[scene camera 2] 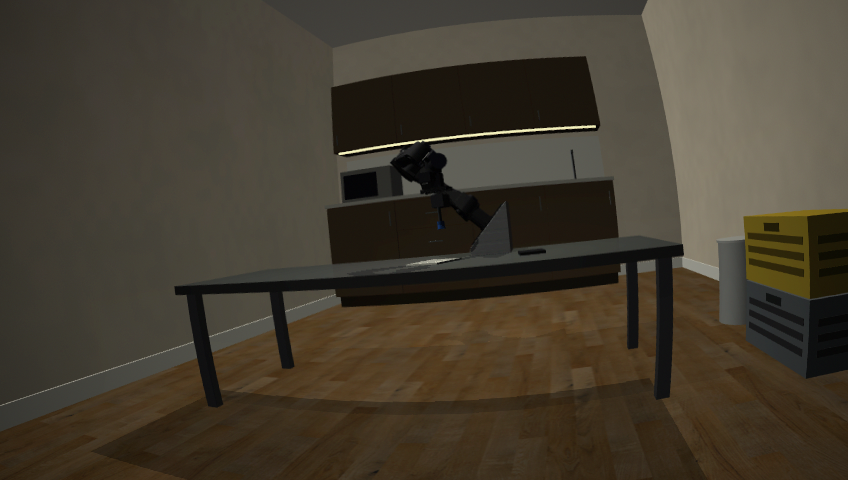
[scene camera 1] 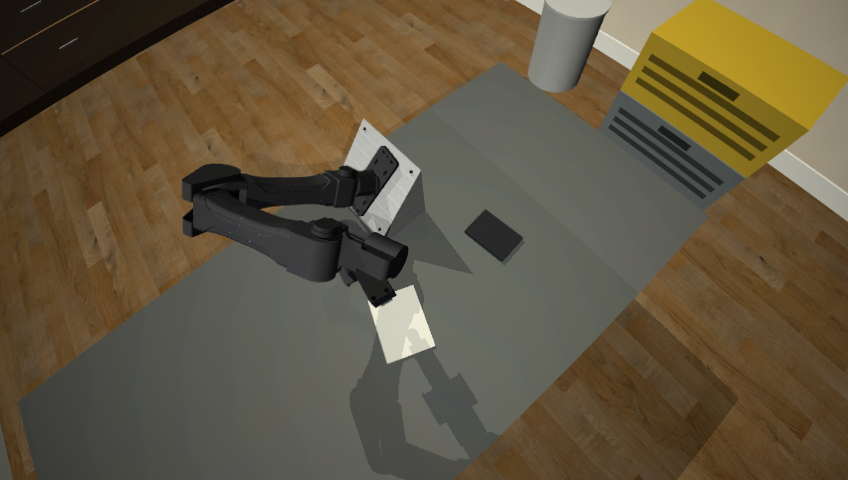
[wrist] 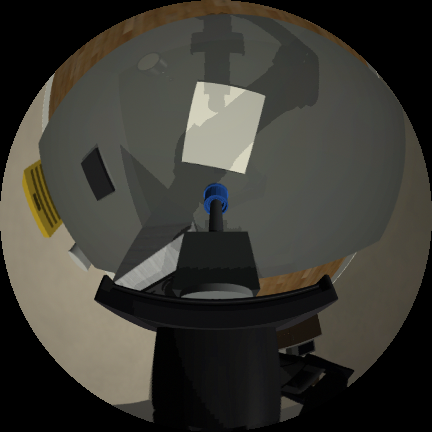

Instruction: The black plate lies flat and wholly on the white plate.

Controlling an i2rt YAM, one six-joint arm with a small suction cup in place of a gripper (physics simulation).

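Where they show: hand, its tool point: [scene camera 2: 441,228] [wrist: 215,193]; arm's base, origin of its link: [scene camera 2: 489,225] [scene camera 1: 372,182] [wrist: 171,282].
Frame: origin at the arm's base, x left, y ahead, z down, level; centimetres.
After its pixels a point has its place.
Note:
The black plate [scene camera 1: 493,235] {y 27.7, x 18.9, z 9.7 cm} [scene camera 2: 531,251] {y 33.8, x 19.9, z 9.7 cm} [wrist: 98,173] {y 27.7, x 17.0, z 9.7 cm} is a small dark rectangle lying flat on the table, apart from the white plate. The white plate [scene camera 1: 399,327] {y 32.8, x -15.1, z 10.1 cm} [scene camera 2: 433,261] {y 34.0, x -13.9, z 10.1 cm} [wrist: 223,127] {y 31.5, x -14.5, z 10.1 cm} is a larger cream rectangle lying flat nearer the arm. Part of the arm's shadow falls on it. My gripper, a blue suction cup [scene camera 2: 440,225] [wrist: 216,199] {y 23.5, x -12.9, z -0.5 cm}, points down and hangs well above the table near the white plate, with nothing on it. In scene camera 1 the cup is hidden behind the wrist parts.
The arm is mounted on a grey wedge-shaped stand [scene camera 1: 404,205] {y 10.6, x 2.8, z 0.3 cm} [scene camera 2: 496,237] {y 10.5, x 4.2, z 4.7 cm} [wrist: 150,265] {y 8.6, x 1.8, z -0.9 cm} on the grey table [scene camera 1: 553,178] {y 23.9, x 45.2, z 10.7 cm} [scene camera 2: 249,278] {y 49.5, x -82.4, z 10.7 cm}, between arm and black plate. Beyond the table are a white bin [scene camera 1: 565,50] [scene camera 2: 731,282] and stacked yellow and grey crates [scene camera 1: 737,77] [scene camera 2: 776,255].

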